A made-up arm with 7 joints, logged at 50 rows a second.
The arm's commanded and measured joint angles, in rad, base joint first. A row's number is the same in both.
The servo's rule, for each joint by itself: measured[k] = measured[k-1] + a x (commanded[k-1-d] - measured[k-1]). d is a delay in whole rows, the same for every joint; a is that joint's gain. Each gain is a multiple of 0.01, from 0.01 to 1. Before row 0 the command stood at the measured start. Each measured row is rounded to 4 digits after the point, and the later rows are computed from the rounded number. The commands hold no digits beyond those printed.
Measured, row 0:
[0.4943, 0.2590, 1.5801, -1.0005, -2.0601, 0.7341, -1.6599]
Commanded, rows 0 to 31:
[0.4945, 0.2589, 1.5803, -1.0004, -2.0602, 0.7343, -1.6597]
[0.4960, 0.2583, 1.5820, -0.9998, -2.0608, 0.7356, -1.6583]
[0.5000, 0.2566, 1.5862, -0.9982, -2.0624, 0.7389, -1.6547]
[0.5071, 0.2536, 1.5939, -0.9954, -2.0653, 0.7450, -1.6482]
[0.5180, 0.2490, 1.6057, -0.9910, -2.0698, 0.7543, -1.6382]
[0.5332, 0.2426, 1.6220, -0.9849, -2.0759, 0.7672, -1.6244]
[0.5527, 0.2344, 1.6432, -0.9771, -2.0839, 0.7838, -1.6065]
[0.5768, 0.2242, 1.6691, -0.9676, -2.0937, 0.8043, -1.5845]
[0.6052, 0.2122, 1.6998, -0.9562, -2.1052, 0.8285, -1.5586]
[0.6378, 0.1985, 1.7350, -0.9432, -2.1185, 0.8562, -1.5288]
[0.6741, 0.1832, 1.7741, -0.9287, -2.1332, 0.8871, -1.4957]
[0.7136, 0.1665, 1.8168, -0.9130, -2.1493, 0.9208, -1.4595]
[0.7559, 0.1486, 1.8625, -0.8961, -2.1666, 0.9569, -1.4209]
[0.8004, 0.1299, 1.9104, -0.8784, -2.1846, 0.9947, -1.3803]
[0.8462, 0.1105, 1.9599, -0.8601, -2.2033, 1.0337, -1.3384]
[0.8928, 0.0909, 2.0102, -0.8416, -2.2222, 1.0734, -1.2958]
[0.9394, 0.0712, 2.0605, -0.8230, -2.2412, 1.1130, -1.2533]
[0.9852, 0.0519, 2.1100, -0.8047, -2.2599, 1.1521, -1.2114]
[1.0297, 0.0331, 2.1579, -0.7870, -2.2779, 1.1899, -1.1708]
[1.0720, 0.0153, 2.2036, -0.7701, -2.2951, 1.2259, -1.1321]
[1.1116, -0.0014, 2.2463, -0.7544, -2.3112, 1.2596, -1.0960]
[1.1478, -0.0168, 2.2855, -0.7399, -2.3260, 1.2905, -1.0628]
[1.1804, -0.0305, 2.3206, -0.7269, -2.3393, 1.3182, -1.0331]
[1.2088, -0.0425, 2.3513, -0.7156, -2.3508, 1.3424, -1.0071]
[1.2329, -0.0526, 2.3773, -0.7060, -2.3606, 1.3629, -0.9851]
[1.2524, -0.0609, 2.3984, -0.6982, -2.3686, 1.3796, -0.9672]
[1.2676, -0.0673, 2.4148, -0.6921, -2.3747, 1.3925, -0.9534]
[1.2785, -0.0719, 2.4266, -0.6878, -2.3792, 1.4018, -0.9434]
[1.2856, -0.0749, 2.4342, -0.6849, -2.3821, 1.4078, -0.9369]
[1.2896, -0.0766, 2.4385, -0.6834, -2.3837, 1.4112, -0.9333]
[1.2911, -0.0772, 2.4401, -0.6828, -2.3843, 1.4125, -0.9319]
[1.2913, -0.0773, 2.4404, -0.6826, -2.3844, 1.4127, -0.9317]
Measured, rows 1 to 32:
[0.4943, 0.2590, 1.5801, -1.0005, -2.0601, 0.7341, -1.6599]
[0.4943, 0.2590, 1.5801, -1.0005, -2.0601, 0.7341, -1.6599]
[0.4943, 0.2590, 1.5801, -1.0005, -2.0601, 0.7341, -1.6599]
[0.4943, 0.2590, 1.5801, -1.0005, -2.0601, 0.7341, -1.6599]
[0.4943, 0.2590, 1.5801, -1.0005, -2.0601, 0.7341, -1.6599]
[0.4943, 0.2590, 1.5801, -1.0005, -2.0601, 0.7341, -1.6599]
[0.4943, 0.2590, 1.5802, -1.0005, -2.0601, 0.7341, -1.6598]
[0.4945, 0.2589, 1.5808, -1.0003, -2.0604, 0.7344, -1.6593]
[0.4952, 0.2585, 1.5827, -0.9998, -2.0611, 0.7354, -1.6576]
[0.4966, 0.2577, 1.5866, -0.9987, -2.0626, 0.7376, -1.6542]
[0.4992, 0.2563, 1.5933, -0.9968, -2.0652, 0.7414, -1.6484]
[0.5033, 0.2541, 1.6033, -0.9938, -2.0691, 0.7473, -1.6398]
[0.5092, 0.2509, 1.6173, -0.9896, -2.0744, 0.7557, -1.6278]
[0.5173, 0.2466, 1.6354, -0.9841, -2.0813, 0.7669, -1.6122]
[0.5278, 0.2411, 1.6579, -0.9771, -2.0899, 0.7811, -1.5929]
[0.5410, 0.2343, 1.6849, -0.9686, -2.1002, 0.7984, -1.5698]
[0.5570, 0.2261, 1.7161, -0.9586, -2.1121, 0.8188, -1.5431]
[0.5758, 0.2166, 1.7513, -0.9472, -2.1255, 0.8423, -1.5130]
[0.5974, 0.2057, 1.7902, -0.9344, -2.1403, 0.8687, -1.4798]
[0.6218, 0.1936, 1.8323, -0.9204, -2.1562, 0.8977, -1.4440]
[0.6487, 0.1803, 1.8770, -0.9053, -2.1732, 0.9290, -1.4060]
[0.6780, 0.1660, 1.9236, -0.8894, -2.1908, 0.9622, -1.3663]
[0.7094, 0.1508, 1.9715, -0.8728, -2.2089, 0.9969, -1.3256]
[0.7425, 0.1350, 2.0200, -0.8558, -2.2273, 1.0326, -1.2845]
[0.7770, 0.1187, 2.0683, -0.8386, -2.2455, 1.0688, -1.2436]
[0.8124, 0.1022, 2.1157, -0.8215, -2.2634, 1.1049, -1.2035]
[0.8483, 0.0856, 2.1614, -0.8047, -2.2806, 1.1405, -1.1648]
[0.8842, 0.0692, 2.2048, -0.7885, -2.2969, 1.1750, -1.1281]
[0.9197, 0.0532, 2.2453, -0.7731, -2.3122, 1.2079, -1.0939]
[0.9544, 0.0379, 2.2824, -0.7587, -2.3261, 1.2388, -1.0627]
[0.9878, 0.0234, 2.3156, -0.7455, -2.3385, 1.2673, -1.0348]
[1.0196, 0.0099, 2.3446, -0.7337, -2.3493, 1.2931, -1.0105]
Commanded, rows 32 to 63:
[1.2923, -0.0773, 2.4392, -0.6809, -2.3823, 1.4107, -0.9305]
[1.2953, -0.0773, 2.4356, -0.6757, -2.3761, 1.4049, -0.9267]
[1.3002, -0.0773, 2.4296, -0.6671, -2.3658, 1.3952, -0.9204]
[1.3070, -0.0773, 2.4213, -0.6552, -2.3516, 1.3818, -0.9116]
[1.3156, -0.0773, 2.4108, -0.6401, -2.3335, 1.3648, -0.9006]
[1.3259, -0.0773, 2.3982, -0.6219, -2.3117, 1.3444, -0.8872]
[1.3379, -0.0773, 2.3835, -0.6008, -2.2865, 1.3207, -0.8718]
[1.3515, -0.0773, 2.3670, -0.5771, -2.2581, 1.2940, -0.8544]
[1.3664, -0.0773, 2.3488, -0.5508, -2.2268, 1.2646, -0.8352]
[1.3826, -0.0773, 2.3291, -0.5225, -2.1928, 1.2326, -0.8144]
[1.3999, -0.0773, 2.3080, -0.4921, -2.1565, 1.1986, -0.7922]
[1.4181, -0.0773, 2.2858, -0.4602, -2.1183, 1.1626, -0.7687]
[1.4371, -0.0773, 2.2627, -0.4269, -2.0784, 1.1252, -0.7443]
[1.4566, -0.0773, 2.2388, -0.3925, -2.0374, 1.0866, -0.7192]
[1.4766, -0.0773, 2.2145, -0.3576, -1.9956, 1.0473, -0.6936]
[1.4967, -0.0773, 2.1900, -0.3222, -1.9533, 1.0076, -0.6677]
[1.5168, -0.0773, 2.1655, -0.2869, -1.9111, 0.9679, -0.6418]
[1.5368, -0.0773, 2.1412, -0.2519, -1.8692, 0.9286, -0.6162]
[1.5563, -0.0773, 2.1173, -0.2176, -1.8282, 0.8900, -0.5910]
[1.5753, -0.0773, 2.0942, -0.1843, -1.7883, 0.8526, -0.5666]
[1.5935, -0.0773, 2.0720, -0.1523, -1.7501, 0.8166, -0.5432]
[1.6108, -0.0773, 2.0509, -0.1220, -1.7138, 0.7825, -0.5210]
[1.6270, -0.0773, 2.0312, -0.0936, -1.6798, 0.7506, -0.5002]
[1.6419, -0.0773, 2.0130, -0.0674, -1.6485, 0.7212, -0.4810]
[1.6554, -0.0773, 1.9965, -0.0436, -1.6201, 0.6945, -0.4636]
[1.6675, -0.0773, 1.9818, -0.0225, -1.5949, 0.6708, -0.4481]
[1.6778, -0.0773, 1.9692, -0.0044, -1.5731, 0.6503, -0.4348]
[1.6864, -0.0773, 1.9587, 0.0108, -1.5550, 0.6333, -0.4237]
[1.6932, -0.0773, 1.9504, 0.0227, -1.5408, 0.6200, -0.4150]
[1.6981, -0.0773, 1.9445, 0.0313, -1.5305, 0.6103, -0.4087]
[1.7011, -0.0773, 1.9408, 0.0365, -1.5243, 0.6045, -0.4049]
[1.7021, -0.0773, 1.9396, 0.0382, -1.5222, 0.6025, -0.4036]
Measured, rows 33 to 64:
[1.0494, -0.0025, 2.3692, -0.7233, -2.3584, 1.3160, -0.9899]
[1.0769, -0.0136, 2.3893, -0.7144, -2.3659, 1.3357, -0.9732]
[1.1019, -0.0234, 2.4050, -0.7070, -2.3717, 1.3523, -0.9601]
[1.1244, -0.0319, 2.4167, -0.7011, -2.3760, 1.3658, -0.9505]
[1.1444, -0.0391, 2.4249, -0.6965, -2.3790, 1.3765, -0.9438]
[1.1620, -0.0452, 2.4303, -0.6930, -2.3809, 1.3848, -0.9394]
[1.1776, -0.0503, 2.4334, -0.6900, -2.3814, 1.3908, -0.9362]
[1.1917, -0.0546, 2.4342, -0.6864, -2.3795, 1.3940, -0.9328]
[1.2047, -0.0582, 2.4326, -0.6816, -2.3746, 1.3943, -0.9283]
[1.2170, -0.0613, 2.4286, -0.6750, -2.3663, 1.3914, -0.9223]
[1.2288, -0.0639, 2.4224, -0.6663, -2.3545, 1.3853, -0.9145]
[1.2405, -0.0660, 2.4139, -0.6552, -2.3391, 1.3759, -0.9047]
[1.2522, -0.0678, 2.4033, -0.6416, -2.3202, 1.3632, -0.8929]
[1.2641, -0.0693, 2.3906, -0.6255, -2.2978, 1.3473, -0.8790]
[1.2764, -0.0706, 2.3760, -0.6068, -2.2722, 1.3283, -0.8632]
[1.2891, -0.0717, 2.3596, -0.5857, -2.2436, 1.3063, -0.8456]
[1.3024, -0.0726, 2.3415, -0.5623, -2.2122, 1.2815, -0.8264]
[1.3163, -0.0734, 2.3220, -0.5368, -2.1784, 1.2542, -0.8056]
[1.3308, -0.0740, 2.3012, -0.5093, -2.1424, 1.2245, -0.7835]
[1.3459, -0.0745, 2.2794, -0.4801, -2.1046, 1.1928, -0.7604]
[1.3616, -0.0749, 2.2567, -0.4495, -2.0654, 1.1593, -0.7364]
[1.3778, -0.0753, 2.2334, -0.4177, -2.0250, 1.1244, -0.7117]
[1.3945, -0.0756, 2.2096, -0.3850, -1.9840, 1.0884, -0.6865]
[1.4116, -0.0759, 2.1857, -0.3517, -1.9427, 1.0516, -0.6612]
[1.4290, -0.0761, 2.1618, -0.3182, -1.9015, 1.0144, -0.6359]
[1.4466, -0.0763, 2.1381, -0.2847, -1.8607, 0.9772, -0.6110]
[1.4642, -0.0765, 2.1150, -0.2516, -1.8209, 0.9403, -0.5866]
[1.4818, -0.0766, 2.0926, -0.2192, -1.7823, 0.9040, -0.5630]
[1.4992, -0.0767, 2.0711, -0.1878, -1.7454, 0.8687, -0.5404]
[1.5163, -0.0768, 2.0508, -0.1577, -1.7105, 0.8348, -0.5190]
[1.5330, -0.0769, 2.0318, -0.1292, -1.6780, 0.8025, -0.4991]
[1.5491, -0.0770, 2.0143, -0.1025, -1.6481, 0.7722, -0.4807]

